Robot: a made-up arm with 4 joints.
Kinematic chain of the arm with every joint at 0, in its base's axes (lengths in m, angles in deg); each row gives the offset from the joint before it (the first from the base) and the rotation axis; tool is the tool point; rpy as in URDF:
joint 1: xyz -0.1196 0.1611 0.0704 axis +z
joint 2: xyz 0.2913 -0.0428 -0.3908 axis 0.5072 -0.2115 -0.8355
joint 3: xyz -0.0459 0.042 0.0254 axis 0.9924 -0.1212 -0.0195
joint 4: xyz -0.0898 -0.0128 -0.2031 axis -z
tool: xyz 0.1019 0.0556 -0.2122 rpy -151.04 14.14 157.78
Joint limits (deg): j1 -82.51..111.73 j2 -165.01..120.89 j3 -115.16..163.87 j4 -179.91..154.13
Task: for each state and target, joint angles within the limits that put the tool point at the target. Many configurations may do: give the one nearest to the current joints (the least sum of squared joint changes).
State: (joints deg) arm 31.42 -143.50 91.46 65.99
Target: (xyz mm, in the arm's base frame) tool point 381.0 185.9 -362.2
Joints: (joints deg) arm 72.94 -153.52 73.83 67.87
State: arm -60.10 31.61 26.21 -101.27
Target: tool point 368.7 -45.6 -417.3
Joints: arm -78.66 23.69 51.20 -97.66
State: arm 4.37 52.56 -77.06 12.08
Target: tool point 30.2 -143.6 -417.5
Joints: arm 14.94 32.97 -91.20 17.34
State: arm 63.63 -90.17 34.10 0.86
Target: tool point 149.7 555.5 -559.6
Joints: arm 106.41 -111.63 9.86 5.23
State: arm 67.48 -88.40 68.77 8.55
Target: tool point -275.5 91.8 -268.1
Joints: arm 49.86 -105.36 118.37 -1.79
